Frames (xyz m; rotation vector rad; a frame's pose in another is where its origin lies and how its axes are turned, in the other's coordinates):
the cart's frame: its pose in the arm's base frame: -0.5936 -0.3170 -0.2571 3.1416 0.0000 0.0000
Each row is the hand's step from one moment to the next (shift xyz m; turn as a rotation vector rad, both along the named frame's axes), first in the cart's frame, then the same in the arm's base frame.
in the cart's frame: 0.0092 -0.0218 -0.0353 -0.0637 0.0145 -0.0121
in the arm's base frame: 0.0092 0.0218 0.0353 -0.0637 -0.0145 0.0121
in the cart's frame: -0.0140 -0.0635 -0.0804 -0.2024 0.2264 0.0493
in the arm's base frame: -0.0140 0.0635 0.0804 -0.2024 -0.2264 -0.0493
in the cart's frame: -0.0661 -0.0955 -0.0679 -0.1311 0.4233 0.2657
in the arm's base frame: -0.0661 0.0955 0.0679 -0.1311 -0.4233 -0.2657
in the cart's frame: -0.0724 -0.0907 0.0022 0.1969 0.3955 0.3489
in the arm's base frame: -0.0724 0.0907 -0.0022 0.1969 -0.3955 -0.3489
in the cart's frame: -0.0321 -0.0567 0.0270 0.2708 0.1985 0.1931
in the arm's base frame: -0.0321 0.0567 -0.0270 0.2708 -0.1985 -0.1931
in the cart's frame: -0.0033 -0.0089 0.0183 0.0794 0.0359 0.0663
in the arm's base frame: -0.0033 0.0089 -0.0183 0.0794 -0.0359 -0.0663
